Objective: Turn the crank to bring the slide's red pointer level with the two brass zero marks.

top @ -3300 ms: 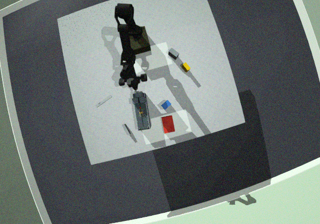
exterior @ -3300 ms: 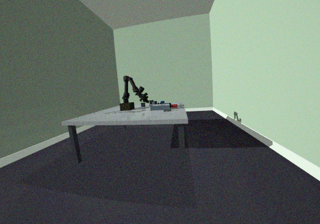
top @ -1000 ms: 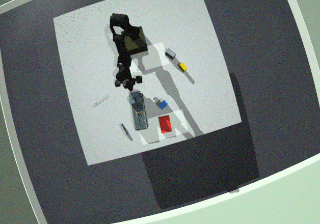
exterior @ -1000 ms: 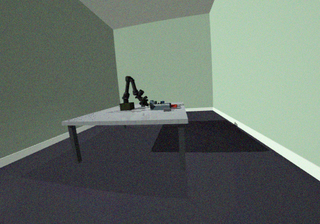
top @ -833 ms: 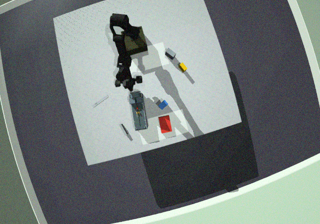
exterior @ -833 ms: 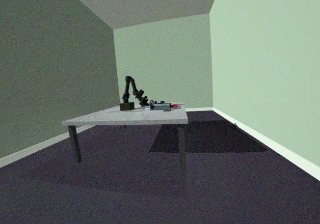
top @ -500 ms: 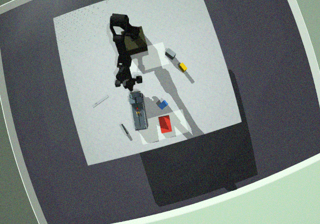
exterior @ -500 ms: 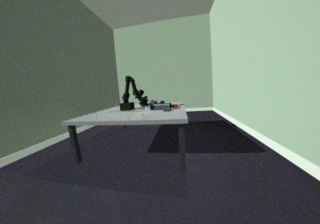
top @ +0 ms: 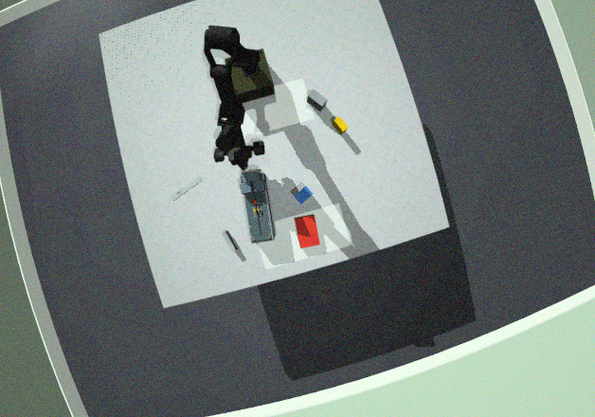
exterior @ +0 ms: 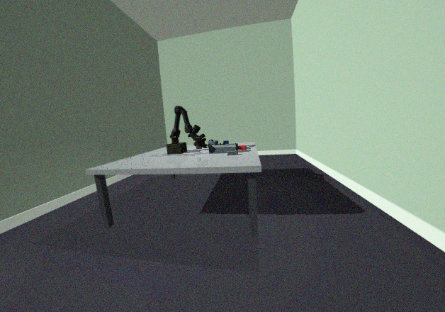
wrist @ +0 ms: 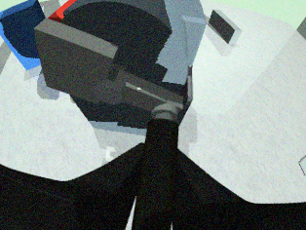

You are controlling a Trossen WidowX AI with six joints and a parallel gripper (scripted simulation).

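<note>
My gripper tip is now 30 mm below the crank handle and 20 mm past it. From my gripper tip the other things lie so: red pointer: 140 mm ahead, 30 mm above; then blue block: 180 mm ahead, 170 mm to the left, 10 mm below; then pale strip: 270 mm to the right, 50 mm below, 30 mm behind.
</note>
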